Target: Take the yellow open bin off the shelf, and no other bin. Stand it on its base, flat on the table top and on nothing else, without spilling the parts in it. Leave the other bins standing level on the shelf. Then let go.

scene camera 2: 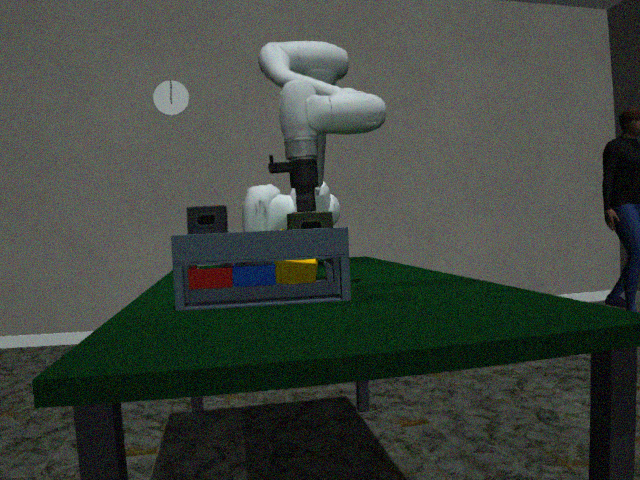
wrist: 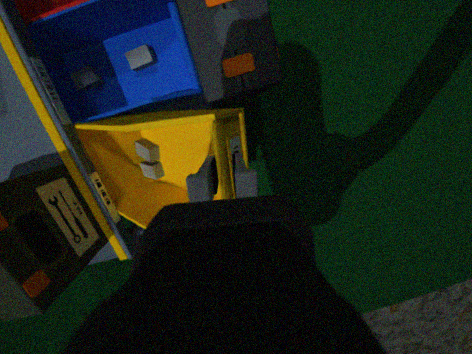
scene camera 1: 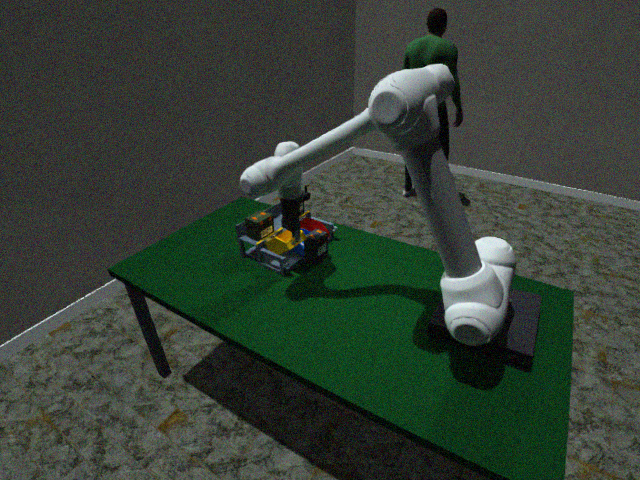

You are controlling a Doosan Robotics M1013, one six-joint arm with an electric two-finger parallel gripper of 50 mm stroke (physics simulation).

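Frame: origin at the arm's base, x right, y up, z back, level; centimetres.
Seen in the pictures: gripper, fingertip midpoint: (wrist: 225,166) (scene camera 1: 295,239).
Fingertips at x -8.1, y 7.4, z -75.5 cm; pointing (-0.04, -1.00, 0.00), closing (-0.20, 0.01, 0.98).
A point is followed by its place in that frame.
The yellow open bin (scene camera 1: 279,241) @(y 7.2, x -12.8, z -80.6 cm) (scene camera 2: 295,272) @(y -1.0, x -5.3, z -89.0 cm) (wrist: 175,142) @(y 0.8, x -5.3, z -80.7 cm) is at the end of the bin row in the grey shelf (scene camera 1: 281,265) @(y -1.5, x -16.6, z -77.1 cm) (scene camera 2: 258,242) @(y 7.2, x 3.4, z -102.7 cm). It looks tilted, with its gripped end higher. Two light grey parts (wrist: 149,159) @(y -0.9, x -6.5, z -85.2 cm) are inside it, away from the gripped end. My gripper (scene camera 1: 293,237) @(y 7.4, x -8.1, z -75.5 cm) (wrist: 225,166) @(y 7.4, x -8.1, z -75.5 cm) points down, shut on that end wall, one finger inside and one outside. In scene camera 2 its fingertips are hidden behind an olive case. The blue bin (scene camera 2: 254,274) (wrist: 155,62) is beside the yellow one; the red bin (scene camera 1: 312,224) @(y -1.1, x 19.3, z -86.7 cm) (scene camera 2: 210,277) @(y -0.6, x 14.7, z -93.5 cm) is beyond it. Whether the yellow bin touches the shelf is unclear.
The olive case (scene camera 1: 260,225) @(y 11.3, x -12.1, z -91.4 cm) (scene camera 2: 310,219) @(y 11.6, x -8.4, z -99.4 cm) is at the shelf's back top, and a dark case (scene camera 1: 316,245) @(y 3.8, x -2.4, z -69.0 cm) (wrist: 240,75) @(y 6.5, x -1.5, z -72.2 cm) is near the bins' gripped ends. A yellow-striped shelf rail (wrist: 65,150) @(y 4.6, x -2.6, z -90.1 cm) crosses the other end. The shelf stands on the green table (scene camera 1: 232,304) @(y -6.6, x -42.1, z -81.0 cm) (scene camera 2: 439,315) @(y -6.6, x -27.3, z -127.2 cm).
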